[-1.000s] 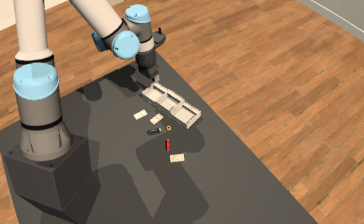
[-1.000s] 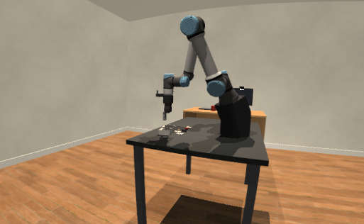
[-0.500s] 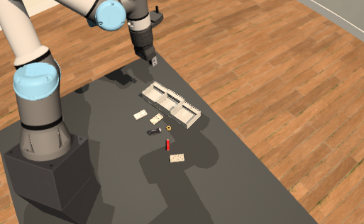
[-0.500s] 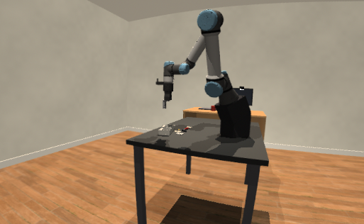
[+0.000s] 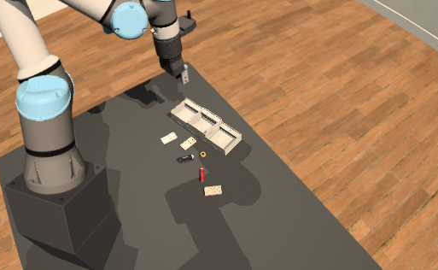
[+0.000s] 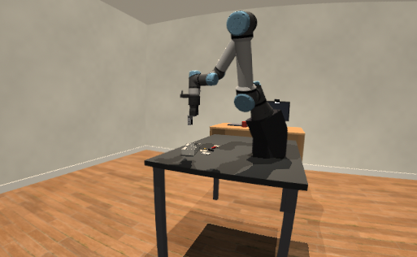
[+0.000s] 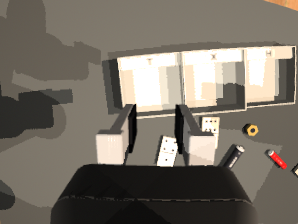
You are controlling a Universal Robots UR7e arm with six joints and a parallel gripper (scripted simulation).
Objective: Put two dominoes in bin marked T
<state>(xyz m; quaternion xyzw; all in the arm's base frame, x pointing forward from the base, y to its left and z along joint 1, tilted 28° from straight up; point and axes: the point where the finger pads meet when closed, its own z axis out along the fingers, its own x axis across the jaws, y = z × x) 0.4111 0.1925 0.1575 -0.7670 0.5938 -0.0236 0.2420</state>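
My gripper is now 7 cm past the black cylinder, 16 cm to the left of it and 20 cm above it. Also, from my hand: red cylinder (5 cm behind, 24 cm to the right, 20 cm below); yellow nut (2 cm behind, 17 cm to the right, 21 cm below).
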